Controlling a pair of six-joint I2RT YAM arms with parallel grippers.
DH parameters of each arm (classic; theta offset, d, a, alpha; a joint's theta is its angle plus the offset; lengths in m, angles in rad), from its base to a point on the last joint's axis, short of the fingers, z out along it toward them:
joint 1: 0 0.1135 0.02 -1.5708
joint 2: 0 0 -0.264 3.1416
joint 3: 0.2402 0 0.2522 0
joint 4: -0.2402 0 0.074 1.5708
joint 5: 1.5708 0 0 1.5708
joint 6: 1.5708 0.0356 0 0
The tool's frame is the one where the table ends.
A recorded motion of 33 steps. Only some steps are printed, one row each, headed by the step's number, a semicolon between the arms.
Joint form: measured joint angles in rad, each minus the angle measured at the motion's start. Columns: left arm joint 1, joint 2, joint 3, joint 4, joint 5, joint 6; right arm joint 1, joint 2, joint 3, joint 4, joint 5, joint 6.
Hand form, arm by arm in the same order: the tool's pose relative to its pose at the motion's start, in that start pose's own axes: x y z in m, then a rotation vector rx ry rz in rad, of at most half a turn. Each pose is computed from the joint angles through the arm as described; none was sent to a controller.
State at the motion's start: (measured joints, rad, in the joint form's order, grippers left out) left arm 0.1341 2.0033 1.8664 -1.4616 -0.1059 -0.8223; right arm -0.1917 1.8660 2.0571 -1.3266 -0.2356 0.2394
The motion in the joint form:
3: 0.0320 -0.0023 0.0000 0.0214 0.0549 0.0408; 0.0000 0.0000 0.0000 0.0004 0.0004 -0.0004
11: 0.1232 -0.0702 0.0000 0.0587 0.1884 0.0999; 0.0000 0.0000 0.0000 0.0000 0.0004 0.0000
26: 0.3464 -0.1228 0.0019 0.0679 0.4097 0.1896; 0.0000 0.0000 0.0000 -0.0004 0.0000 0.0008
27: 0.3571 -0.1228 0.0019 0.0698 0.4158 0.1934; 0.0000 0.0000 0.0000 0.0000 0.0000 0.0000
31: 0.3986 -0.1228 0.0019 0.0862 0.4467 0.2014; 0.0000 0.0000 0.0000 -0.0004 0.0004 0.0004
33: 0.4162 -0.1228 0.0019 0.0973 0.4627 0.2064; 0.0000 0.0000 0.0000 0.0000 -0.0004 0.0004
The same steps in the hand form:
3: -0.0087 0.0057 0.0004 0.0537 0.0251 0.0070; 0.0000 0.0000 0.0000 0.0003 -0.0005 -0.0005
11: -0.0246 0.0346 -0.0206 0.2202 0.0366 -0.0254; 0.0000 0.0000 0.0000 0.0004 -0.0001 0.0000
26: -0.0604 0.1023 -0.0328 0.4324 0.0845 -0.1411; 0.0000 0.0000 0.0000 0.0001 0.0004 0.0009
27: -0.0623 0.1054 -0.0325 0.4385 0.0838 -0.1473; 0.0000 0.0000 0.0000 0.0000 0.0000 0.0000
31: -0.0703 0.1173 -0.0316 0.4727 0.0777 -0.1761; 0.0000 0.0000 0.0000 0.0005 0.0003 0.0005
33: -0.0739 0.1221 -0.0314 0.4917 0.0720 -0.1857; 0.0000 0.0000 0.0000 -0.0004 0.0001 0.0004

